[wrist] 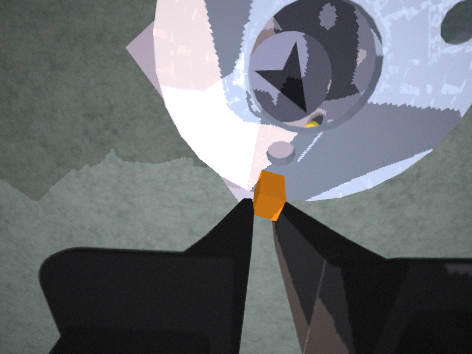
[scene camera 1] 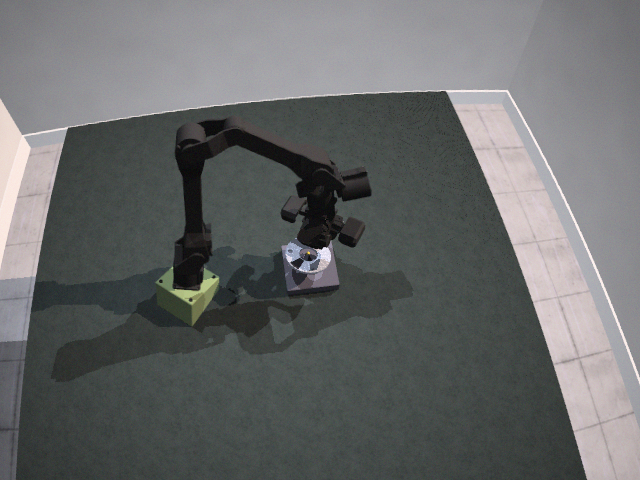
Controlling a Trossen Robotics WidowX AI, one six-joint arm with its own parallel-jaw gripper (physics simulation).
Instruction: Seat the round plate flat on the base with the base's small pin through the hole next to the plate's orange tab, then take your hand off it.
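The round silvery plate is held above the grey-mauve base, with a gap showing between them in the wrist view. My gripper is shut on the plate's orange tab; the hand hides the tab in the scene view. The small hole beside the tab shows pale base surface through it. The base's small pin, with a yellow tip, shows inside the large centre hole near its tab-side rim, apart from the small hole. The base's round hub shows off-centre through the large hole.
The arm stands on a yellow-green block to the left of the base. A dark green mat lies under both, with pale floor tiles at its right edge and grey walls behind. Another hole is in the plate's far side.
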